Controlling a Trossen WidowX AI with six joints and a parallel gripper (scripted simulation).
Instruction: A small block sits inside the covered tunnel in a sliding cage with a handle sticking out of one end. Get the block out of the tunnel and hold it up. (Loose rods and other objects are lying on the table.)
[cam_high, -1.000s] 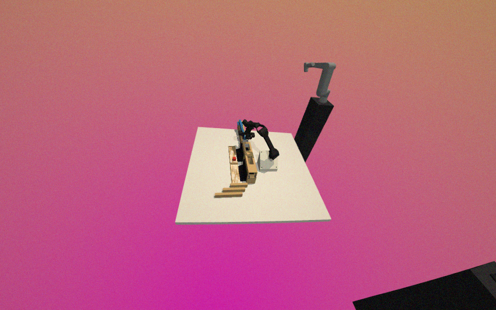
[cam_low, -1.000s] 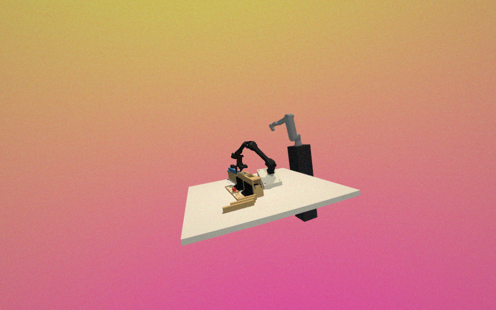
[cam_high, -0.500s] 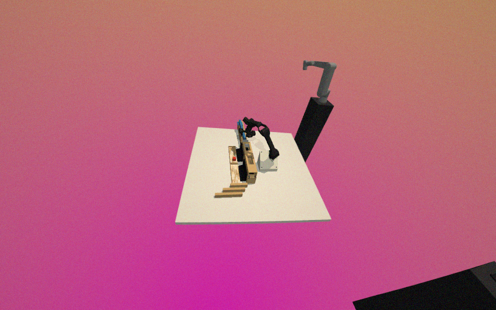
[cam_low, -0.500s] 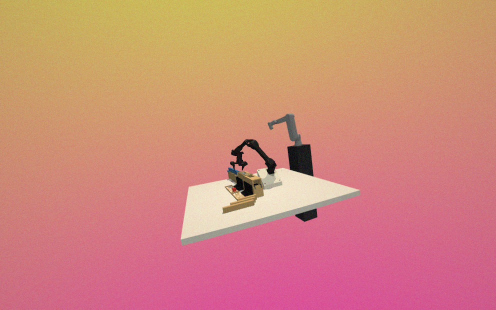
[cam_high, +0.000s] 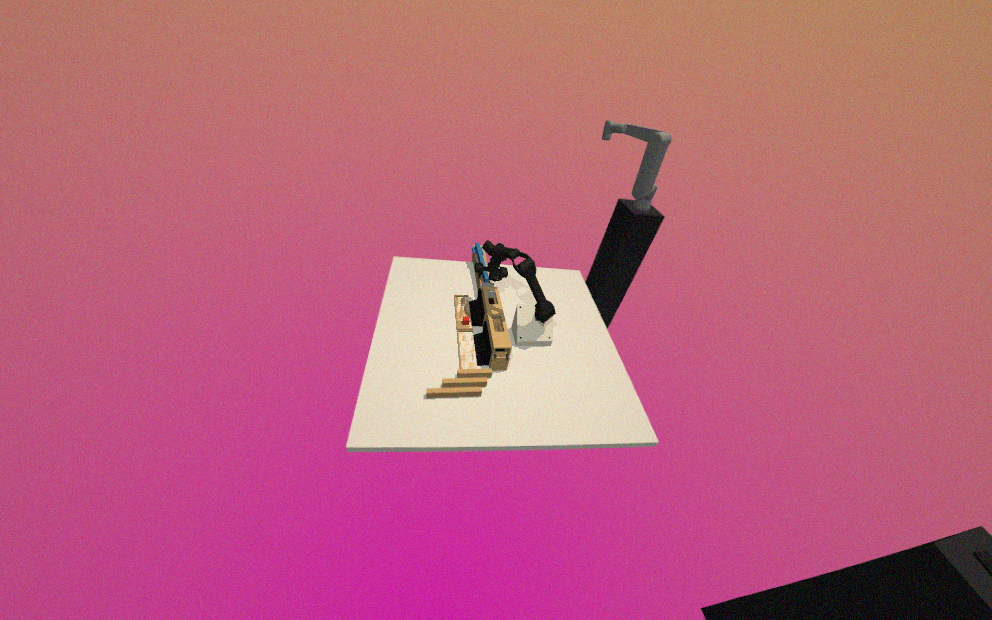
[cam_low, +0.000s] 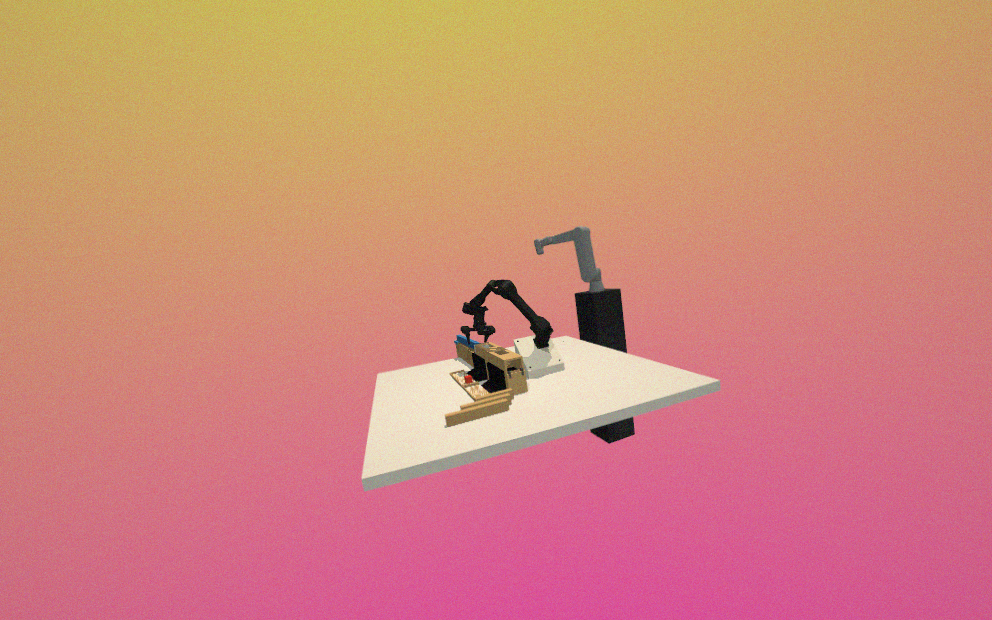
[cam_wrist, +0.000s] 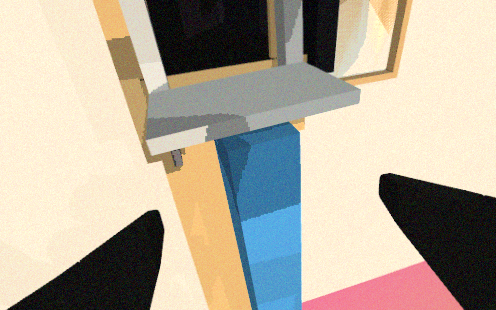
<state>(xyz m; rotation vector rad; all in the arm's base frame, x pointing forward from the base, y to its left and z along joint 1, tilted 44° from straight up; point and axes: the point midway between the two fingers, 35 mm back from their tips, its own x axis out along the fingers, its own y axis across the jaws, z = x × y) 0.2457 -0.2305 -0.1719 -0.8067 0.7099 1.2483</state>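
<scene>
Right now the small red block is 13 cm ahead of my gripper tip, 21 cm to the left of it and 12 cm below it. From my gripper tip the other things lie so: pale wooden slab (16 cm ahead, 27 cm to the left, 15 cm below); tan covered tunnel (2 cm ahead, 7 cm to the left, 7 cm below).
</scene>
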